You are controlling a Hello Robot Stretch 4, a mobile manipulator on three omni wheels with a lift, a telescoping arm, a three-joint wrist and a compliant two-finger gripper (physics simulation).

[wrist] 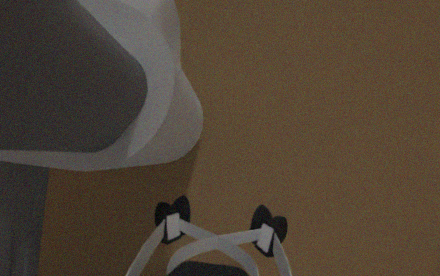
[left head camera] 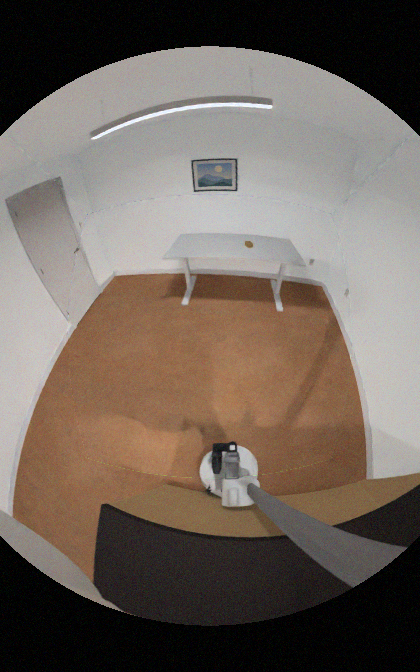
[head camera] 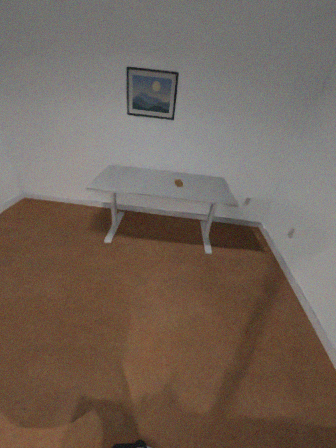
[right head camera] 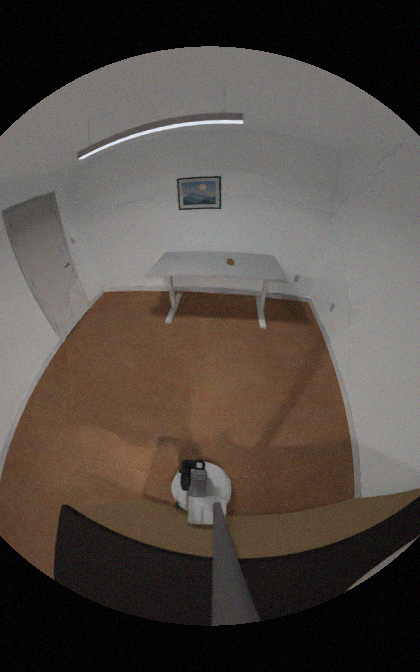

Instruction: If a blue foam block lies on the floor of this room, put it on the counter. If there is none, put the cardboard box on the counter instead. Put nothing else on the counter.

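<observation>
A small orange-brown object [head camera: 178, 183] [left head camera: 249, 244] [right head camera: 230, 261], too small to identify surely as the cardboard box, rests on the white table. The counter, with a black top [left head camera: 190, 575] [right head camera: 125, 565] and tan side, shows at the bottom of both side head views, beside the robot. No blue foam block shows on the visible floor. My gripper [wrist: 221, 215] is open and empty in the wrist view, its two black fingertips apart in front of a plain tan-brown surface. In the side head views my arm crosses over part of the counter.
The white table [head camera: 135, 181] [left head camera: 210, 247] [right head camera: 192, 265] stands on two legs against the far wall, below a framed picture [head camera: 151, 93] [left head camera: 215, 175] [right head camera: 199, 193]. A grey door [left head camera: 50, 240] [right head camera: 42, 255] is in the left wall. Shadows cross the brown floor [head camera: 100, 300].
</observation>
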